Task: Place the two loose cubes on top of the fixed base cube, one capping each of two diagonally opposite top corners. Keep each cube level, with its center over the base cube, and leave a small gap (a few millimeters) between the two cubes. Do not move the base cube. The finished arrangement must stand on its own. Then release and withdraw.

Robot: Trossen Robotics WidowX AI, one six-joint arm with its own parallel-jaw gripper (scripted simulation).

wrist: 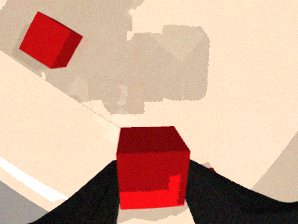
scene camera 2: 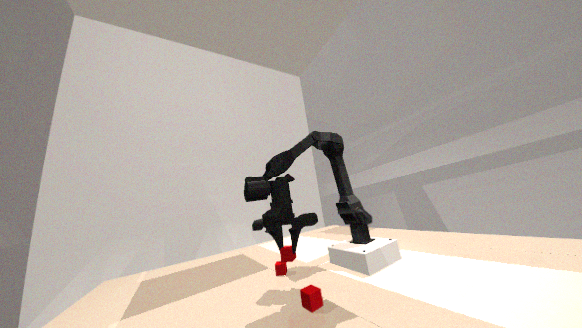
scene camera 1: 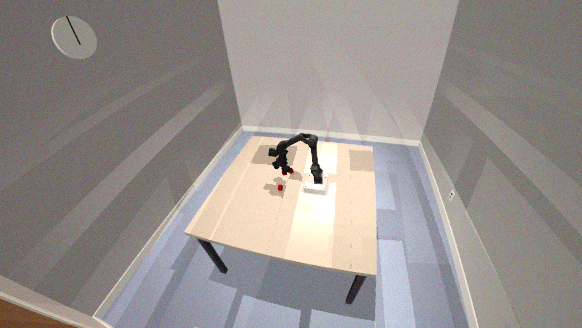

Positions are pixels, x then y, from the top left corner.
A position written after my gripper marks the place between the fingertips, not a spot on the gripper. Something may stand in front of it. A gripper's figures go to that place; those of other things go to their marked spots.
Labels:
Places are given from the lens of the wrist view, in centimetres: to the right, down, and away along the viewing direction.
my gripper (wrist: 150,166): 0, 3, 10
red cube (wrist: 153,163): 0, 2, 8
red cube (wrist: 47,40): -8, -5, 12

